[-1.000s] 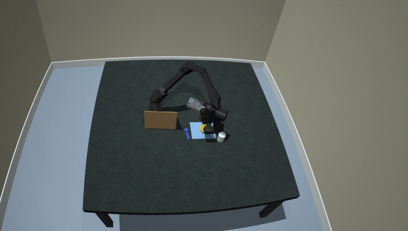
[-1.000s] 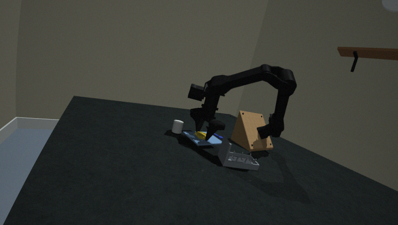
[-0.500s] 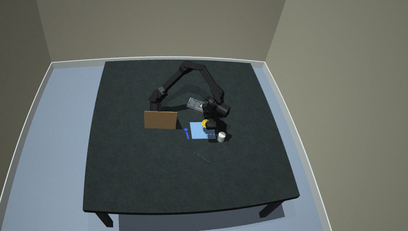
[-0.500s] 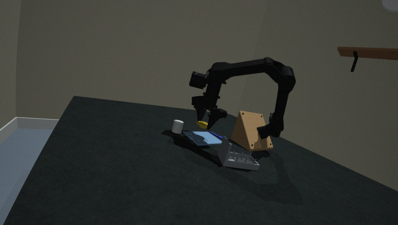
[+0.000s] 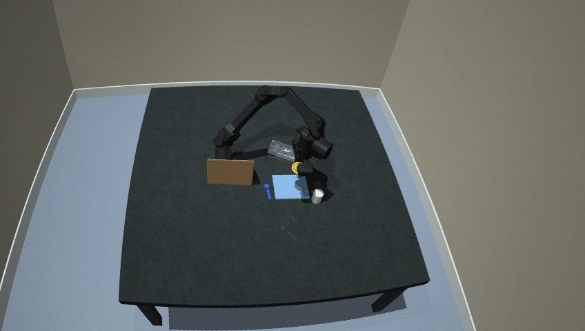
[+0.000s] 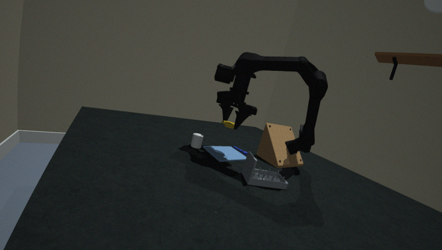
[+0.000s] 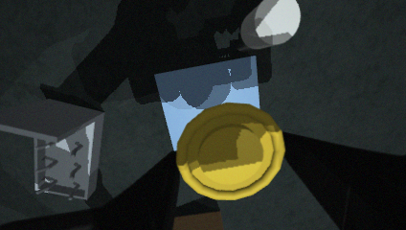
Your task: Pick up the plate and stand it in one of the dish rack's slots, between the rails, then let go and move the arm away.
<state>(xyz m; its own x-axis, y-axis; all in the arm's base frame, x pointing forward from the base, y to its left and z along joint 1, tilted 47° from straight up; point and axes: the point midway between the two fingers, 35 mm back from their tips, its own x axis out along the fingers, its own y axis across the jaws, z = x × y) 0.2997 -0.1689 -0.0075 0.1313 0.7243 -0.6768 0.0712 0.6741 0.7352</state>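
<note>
Right now the grey dish rack is 10 mm behind my gripper tip, 210 mm to the left of it and 100 mm below it. Also, from my gripper tip: white cup (80 mm ahead, 80 mm to the right, 90 mm below); yellow plate (10 mm above); light blue mat (20 mm behind, 120 mm below).
</note>
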